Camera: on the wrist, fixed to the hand. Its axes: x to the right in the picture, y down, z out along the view.
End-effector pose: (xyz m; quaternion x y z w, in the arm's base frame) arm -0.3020 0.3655 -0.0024 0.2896 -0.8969 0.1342 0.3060
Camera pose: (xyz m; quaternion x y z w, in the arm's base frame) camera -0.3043 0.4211 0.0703 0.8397 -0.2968 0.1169 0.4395
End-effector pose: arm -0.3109 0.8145 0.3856 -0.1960 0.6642 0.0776 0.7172
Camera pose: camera -0.3962 0.8183 0.3528 -0.4656 0.4789 -0.6173 0.4157
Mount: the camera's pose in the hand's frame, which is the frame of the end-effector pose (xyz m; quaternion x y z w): 0.0227 0.0410 -0.0786 0.1947 0.2245 -0.6904 0.6596
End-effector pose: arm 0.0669 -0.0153 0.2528 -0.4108 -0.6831 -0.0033 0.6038
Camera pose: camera 0.1562 -0.0148 0.2727 0.3189 -0.5993 -0.3783 0.6293
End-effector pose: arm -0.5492 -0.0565 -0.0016 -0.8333 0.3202 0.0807 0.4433
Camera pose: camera -0.5680 -0.1456 0.0074 -0.7025 -0.2489 -0.5022 0.4385
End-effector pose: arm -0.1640 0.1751 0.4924 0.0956 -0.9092 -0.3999 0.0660
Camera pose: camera -0.1756 0.1409 0.5765 -0.7934 0.5967 0.1109 0.0471
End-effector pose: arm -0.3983 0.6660 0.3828 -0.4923 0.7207 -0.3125 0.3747
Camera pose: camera -0.4898 0.6641 0.3851 0.6792 -0.1588 0.7157 0.0345
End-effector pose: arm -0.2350 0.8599 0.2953 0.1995 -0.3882 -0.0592 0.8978
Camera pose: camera -0.1647 0.9160 0.2785 0.5877 0.0717 -0.5385 0.5996
